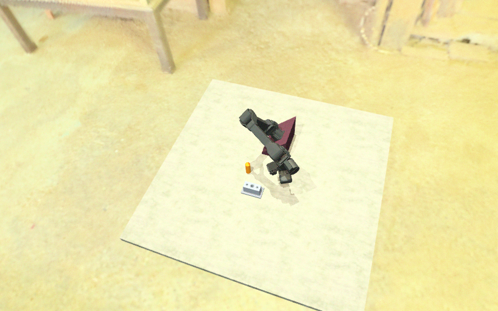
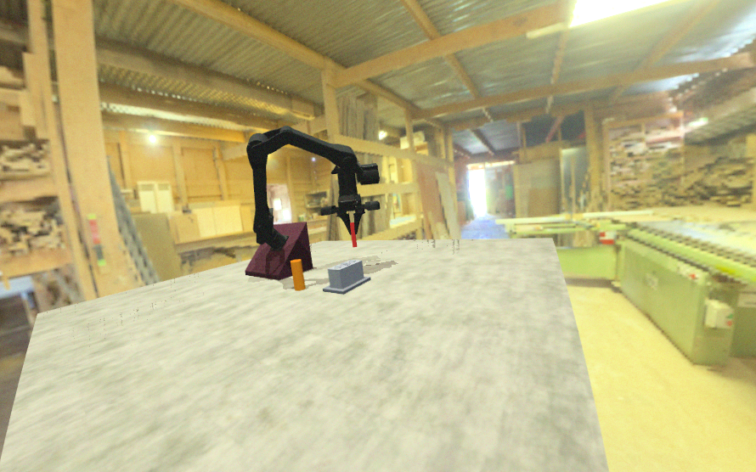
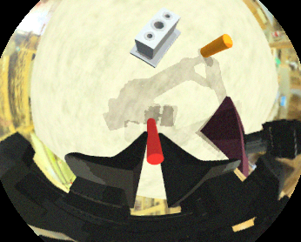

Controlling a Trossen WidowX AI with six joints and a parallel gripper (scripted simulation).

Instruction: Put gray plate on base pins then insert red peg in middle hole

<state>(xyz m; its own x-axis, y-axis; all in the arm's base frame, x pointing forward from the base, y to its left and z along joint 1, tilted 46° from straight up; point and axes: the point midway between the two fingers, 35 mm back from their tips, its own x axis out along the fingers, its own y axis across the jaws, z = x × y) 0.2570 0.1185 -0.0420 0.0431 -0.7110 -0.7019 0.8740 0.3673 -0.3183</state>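
Right now my gripper tip is 15 cm to the left of the gray plate, 9 cm short of it and 7 cm above it. Round my gripper tip: red peg right at my gripper tip; then orange cylinder 22 cm to the right, 7 cm below, 2 cm behind; then gray base 15 cm to the right, 11 cm below, 9 cm ahead.
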